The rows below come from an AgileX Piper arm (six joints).
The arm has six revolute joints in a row. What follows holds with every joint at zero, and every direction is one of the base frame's. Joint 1 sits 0.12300 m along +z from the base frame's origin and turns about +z. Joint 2 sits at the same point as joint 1 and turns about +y. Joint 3 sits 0.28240 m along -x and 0.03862 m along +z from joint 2 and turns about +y. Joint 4 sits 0.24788 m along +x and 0.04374 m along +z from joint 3 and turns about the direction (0.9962, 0, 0.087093). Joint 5 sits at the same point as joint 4 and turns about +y. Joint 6 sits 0.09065 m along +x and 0.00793 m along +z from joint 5 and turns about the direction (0.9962, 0, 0.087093). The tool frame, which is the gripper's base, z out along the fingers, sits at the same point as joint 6; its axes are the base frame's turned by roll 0.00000, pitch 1.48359 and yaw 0.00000 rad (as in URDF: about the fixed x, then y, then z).
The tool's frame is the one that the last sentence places.
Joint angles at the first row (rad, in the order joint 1, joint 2, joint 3, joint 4, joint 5, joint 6):
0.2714 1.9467 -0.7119 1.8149 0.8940 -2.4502
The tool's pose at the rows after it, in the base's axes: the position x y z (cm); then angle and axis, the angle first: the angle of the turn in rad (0 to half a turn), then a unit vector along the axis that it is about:
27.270, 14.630, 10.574, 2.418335, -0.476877, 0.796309, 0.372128
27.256, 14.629, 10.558, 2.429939, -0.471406, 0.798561, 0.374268
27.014, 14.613, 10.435, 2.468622, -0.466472, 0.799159, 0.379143
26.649, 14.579, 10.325, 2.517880, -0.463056, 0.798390, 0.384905
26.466, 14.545, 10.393, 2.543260, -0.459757, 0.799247, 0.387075
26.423, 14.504, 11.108, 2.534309, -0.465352, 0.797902, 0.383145
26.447, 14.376, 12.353, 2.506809, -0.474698, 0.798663, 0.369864
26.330, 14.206, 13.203, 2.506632, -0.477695, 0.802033, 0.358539
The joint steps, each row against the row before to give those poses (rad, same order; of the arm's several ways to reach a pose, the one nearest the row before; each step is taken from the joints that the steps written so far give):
0.0000 0.0000 0.0000 0.0000 -0.0178 0.0270
0.0000 0.0000 -0.0015 -0.0092 -0.0021 0.0223
0.0000 0.0000 -0.0008 -0.0425 -0.0025 0.0531
0.0000 -0.0019 0.0000 -0.0583 0.0000 0.0655
0.0000 -0.0058 0.0000 -0.0319 -0.0018 0.0416
0.0000 -0.0277 0.0000 -0.0182 -0.0067 0.0177
0.0000 -0.0492 0.0000 -0.0172 -0.0232 0.0174
0.0000 -0.0381 0.0000 -0.0368 -0.0234 0.0446

